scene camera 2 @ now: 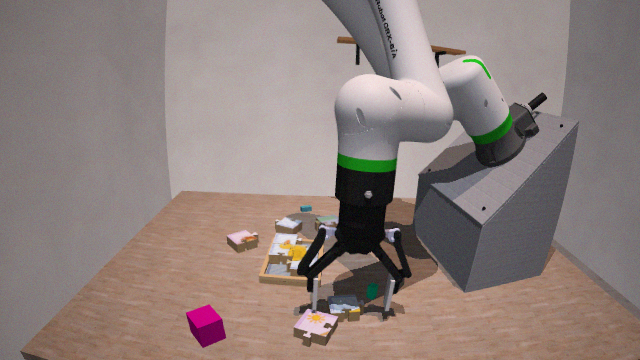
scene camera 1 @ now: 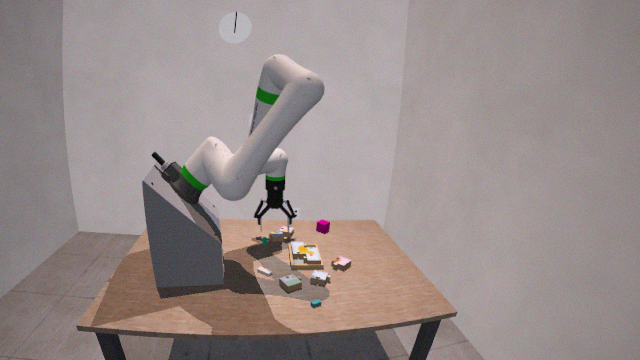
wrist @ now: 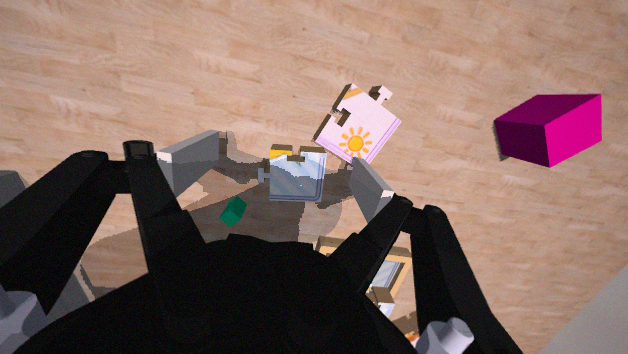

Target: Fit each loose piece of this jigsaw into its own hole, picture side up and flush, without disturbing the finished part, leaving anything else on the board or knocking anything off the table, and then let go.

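Note:
My gripper [scene camera 1: 275, 230] [scene camera 2: 351, 306] [wrist: 288, 159] is open and empty, pointing down over the blue corner piece [scene camera 1: 276, 235] [scene camera 2: 344, 302] [wrist: 297, 177], which lies picture up between and below the fingertips. The pink sun piece [scene camera 1: 286, 230] [scene camera 2: 316, 325] [wrist: 356, 130] lies picture up, close beside it and by one finger. A pink piece with orange [scene camera 1: 342, 262] [scene camera 2: 242, 240], a pale blue piece [scene camera 1: 320, 277] [scene camera 2: 288, 225] and a green-edged piece [scene camera 1: 290, 283] [scene camera 2: 326, 220] lie around the wooden board [scene camera 1: 306, 267] [scene camera 2: 282, 280] [wrist: 401, 274], which holds the joined part with yellow shapes.
A magenta cube [scene camera 1: 323, 226] [scene camera 2: 206, 325] [wrist: 547, 130] stands beyond the sun piece. A small green object [scene camera 1: 264, 241] [scene camera 2: 372, 290] [wrist: 233, 211] is near the blue piece. A teal block [scene camera 1: 315, 303] [scene camera 2: 306, 208] and a white block [scene camera 1: 264, 271] lie farther off. The grey pedestal [scene camera 1: 187, 240] [scene camera 2: 510, 240] carries the arm.

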